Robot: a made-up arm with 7 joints.
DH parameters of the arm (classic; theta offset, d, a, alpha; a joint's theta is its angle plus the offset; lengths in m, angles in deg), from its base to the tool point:
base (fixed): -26.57 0 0.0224 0
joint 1: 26.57 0.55 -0.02 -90
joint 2: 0 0.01 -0.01 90
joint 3: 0 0.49 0.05 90
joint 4: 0 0.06 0.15 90
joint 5: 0 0.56 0 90
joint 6: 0 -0.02 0.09 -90
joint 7: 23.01 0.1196 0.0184 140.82
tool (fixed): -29.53 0.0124 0 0
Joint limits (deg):
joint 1: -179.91..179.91
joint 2: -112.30..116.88
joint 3: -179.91..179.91
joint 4: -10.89..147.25
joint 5: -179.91..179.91
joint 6: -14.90..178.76
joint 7: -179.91..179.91
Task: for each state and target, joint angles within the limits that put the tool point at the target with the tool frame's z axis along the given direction. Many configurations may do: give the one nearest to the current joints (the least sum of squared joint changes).
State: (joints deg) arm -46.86 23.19 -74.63 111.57 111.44 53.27 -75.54
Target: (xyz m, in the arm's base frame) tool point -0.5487 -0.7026 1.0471 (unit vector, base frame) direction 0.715 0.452 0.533
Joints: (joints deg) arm -77.61 40.38 -76.41 98.99 104.89 47.04 -68.96
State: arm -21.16 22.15 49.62 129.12 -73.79 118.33 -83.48
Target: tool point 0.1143 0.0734 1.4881 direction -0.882 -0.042 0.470
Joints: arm 18.46 -25.03 17.67 119.91 -26.77 128.10 -117.93
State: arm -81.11 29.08 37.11 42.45 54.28 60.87 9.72
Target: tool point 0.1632 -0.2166 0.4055 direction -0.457 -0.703 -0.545
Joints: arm -95.71 2.53 22.62 10.64 80.64 95.93 33.86
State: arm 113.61 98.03 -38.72 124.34 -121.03 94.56 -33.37
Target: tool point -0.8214 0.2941 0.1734 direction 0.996 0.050 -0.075
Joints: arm 178.89 67.79 -15.18 83.37 -150.35 89.78 -38.00
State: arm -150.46 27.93 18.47 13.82 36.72 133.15 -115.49
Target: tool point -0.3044 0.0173 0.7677 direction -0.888 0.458 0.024
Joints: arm -172.92 -9.28 -9.74 38.05 29.94 169.11 -116.74
